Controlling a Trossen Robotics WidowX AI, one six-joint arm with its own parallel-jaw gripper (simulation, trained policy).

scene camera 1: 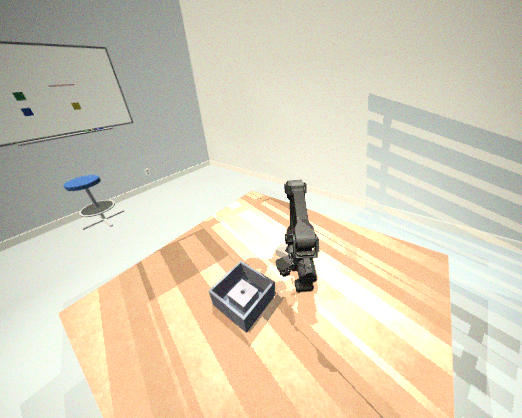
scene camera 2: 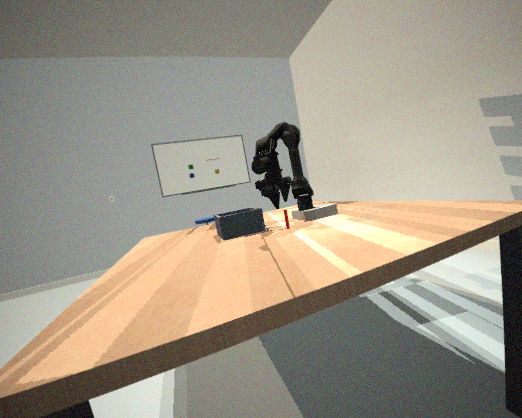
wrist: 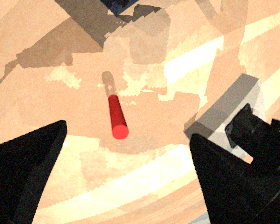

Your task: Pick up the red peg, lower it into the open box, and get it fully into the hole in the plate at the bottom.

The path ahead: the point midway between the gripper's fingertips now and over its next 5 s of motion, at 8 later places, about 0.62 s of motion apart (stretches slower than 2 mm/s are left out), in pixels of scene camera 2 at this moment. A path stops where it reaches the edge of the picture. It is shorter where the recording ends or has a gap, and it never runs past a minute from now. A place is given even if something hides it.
My gripper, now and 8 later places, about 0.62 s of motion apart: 281, 205; 286, 222; 286, 224; 270, 207; 250, 202; 238, 210; 237, 219; 228, 217; 228, 217
